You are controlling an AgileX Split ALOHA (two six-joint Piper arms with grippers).
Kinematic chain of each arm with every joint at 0, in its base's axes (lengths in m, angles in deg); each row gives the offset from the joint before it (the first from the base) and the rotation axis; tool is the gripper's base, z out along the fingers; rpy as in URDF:
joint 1: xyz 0 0 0.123 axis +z
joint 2: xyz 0 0 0 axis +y
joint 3: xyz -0.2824 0 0.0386 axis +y
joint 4: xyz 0.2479 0 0.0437 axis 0.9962 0 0.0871
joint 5: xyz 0 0 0 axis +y
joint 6: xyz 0.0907 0 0.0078 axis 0.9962 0 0.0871
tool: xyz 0 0 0 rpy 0 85 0
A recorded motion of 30 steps. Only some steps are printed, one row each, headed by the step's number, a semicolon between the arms.
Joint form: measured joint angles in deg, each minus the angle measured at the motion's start. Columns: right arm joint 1, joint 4, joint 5, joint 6, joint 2, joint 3; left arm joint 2, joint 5, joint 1, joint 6, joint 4, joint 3.
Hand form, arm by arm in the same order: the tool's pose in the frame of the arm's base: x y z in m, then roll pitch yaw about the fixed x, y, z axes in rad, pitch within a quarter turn. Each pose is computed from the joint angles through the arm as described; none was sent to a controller.
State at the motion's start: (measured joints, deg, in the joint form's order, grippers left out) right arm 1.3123 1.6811 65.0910 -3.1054 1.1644 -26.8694; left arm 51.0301 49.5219 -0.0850 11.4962 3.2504 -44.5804
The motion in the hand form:
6: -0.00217 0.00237 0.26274 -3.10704 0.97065 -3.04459; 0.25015 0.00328 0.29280 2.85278 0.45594 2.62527
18: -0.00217 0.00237 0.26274 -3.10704 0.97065 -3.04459; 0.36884 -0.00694 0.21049 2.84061 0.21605 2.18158
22: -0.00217 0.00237 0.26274 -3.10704 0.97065 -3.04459; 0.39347 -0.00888 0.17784 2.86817 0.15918 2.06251
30: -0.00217 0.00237 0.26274 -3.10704 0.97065 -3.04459; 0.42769 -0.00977 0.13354 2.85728 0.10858 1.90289
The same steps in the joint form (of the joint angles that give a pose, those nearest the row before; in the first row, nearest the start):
6: 0.00 0.00 0.00 0.00 0.00 0.00; 22.01 -2.58 0.00 12.61 -0.10 -10.89
18: 0.00 0.00 0.00 0.00 0.00 0.00; 52.27 -7.43 -1.13 39.88 -2.39 -26.92
22: 0.00 0.00 0.00 0.00 0.00 0.00; 60.16 -7.98 -1.21 47.78 -3.25 -31.22
30: 0.00 0.00 0.00 0.00 0.00 0.00; 70.59 -11.12 -1.22 57.28 -3.25 -37.85

